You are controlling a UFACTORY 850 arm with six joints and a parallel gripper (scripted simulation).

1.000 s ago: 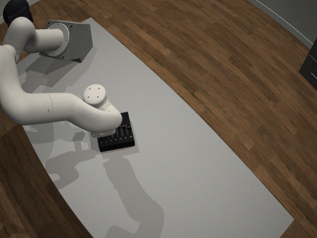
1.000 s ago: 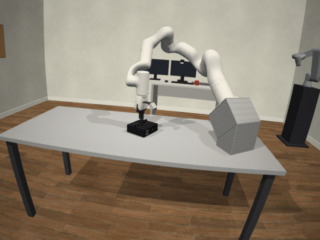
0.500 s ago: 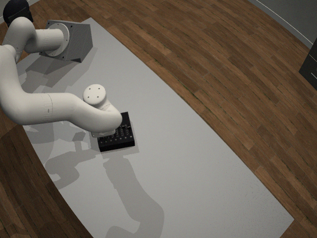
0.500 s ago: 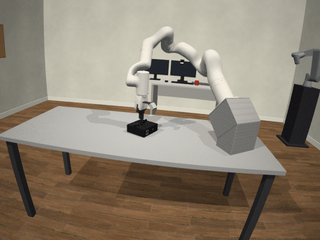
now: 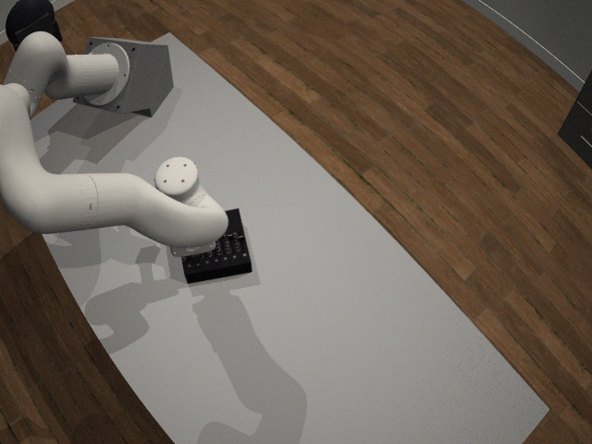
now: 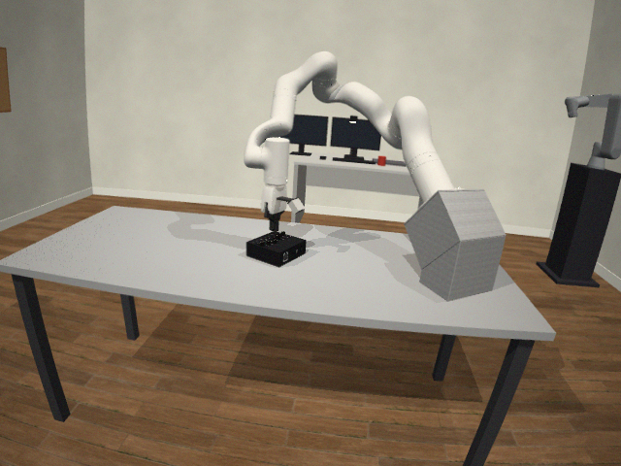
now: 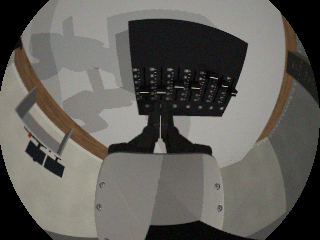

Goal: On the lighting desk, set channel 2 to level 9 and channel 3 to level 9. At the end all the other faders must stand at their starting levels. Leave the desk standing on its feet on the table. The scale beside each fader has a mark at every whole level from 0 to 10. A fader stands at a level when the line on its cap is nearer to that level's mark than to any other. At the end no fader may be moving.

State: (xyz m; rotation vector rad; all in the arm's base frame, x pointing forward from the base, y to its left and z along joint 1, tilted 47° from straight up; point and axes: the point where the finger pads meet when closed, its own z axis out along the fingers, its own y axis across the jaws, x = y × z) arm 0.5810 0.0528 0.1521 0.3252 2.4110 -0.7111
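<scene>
My hand is 20 mm past the fader cap, 10 mm to the right of it and 30 mm above it.
</scene>
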